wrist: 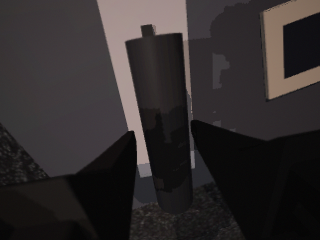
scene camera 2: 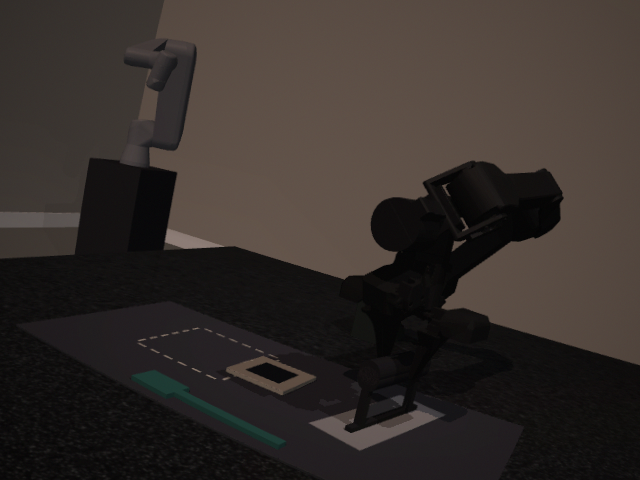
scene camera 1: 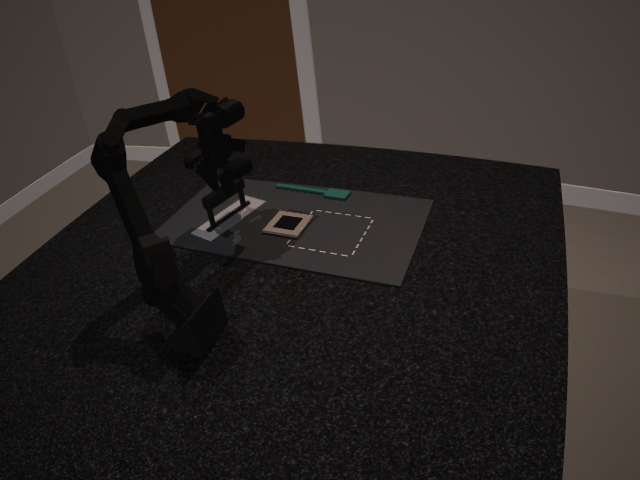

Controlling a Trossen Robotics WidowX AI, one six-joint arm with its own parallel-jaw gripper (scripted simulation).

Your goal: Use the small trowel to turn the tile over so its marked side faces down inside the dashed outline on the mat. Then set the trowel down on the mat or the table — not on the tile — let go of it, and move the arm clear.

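Note:
Gripper: in the pictures, also in the wrist view and scene camera 1. Pictured too: tan tile, teal paddle-shaped tool, dark mat.

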